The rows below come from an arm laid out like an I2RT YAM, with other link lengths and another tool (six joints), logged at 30 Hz.
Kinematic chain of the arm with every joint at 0, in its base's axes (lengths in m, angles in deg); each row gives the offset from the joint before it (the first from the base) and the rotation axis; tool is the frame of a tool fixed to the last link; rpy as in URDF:
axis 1: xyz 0 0 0.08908 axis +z
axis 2: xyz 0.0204 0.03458 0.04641 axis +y
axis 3: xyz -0.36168 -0.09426 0 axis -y
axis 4: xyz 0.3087 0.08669 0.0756 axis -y
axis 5: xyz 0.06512 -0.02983 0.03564 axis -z
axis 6: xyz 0.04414 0 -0.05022 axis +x
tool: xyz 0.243 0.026 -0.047 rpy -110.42 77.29 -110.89
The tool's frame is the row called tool.
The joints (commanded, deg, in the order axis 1, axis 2, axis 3, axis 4, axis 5, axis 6), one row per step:
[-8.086, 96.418, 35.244, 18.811, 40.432, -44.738]
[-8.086, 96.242, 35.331, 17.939, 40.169, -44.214]
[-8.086, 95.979, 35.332, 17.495, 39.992, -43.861]
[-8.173, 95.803, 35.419, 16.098, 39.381, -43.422]
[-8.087, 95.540, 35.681, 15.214, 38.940, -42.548]
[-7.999, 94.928, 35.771, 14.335, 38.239, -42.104]
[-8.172, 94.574, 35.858, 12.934, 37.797, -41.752]
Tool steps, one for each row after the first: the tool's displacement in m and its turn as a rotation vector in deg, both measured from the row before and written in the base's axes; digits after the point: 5 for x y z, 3 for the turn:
[-0.00153, 0.00155, -0.00147, 0.505, 0.201, -0.077]
[-0.00066, 0.00100, 0.00007, 0.308, -0.092, -0.055]
[-0.00318, 0.00239, -0.00362, 0.780, 0.751, 0.121]
[0.00090, 0.00281, -0.00031, 0.757, -0.303, -0.074]
[0.00073, 0.00356, 0.00072, 0.719, -0.202, 0.342]
[-0.00400, 0.00123, -0.00185, 0.609, 0.664, -0.059]

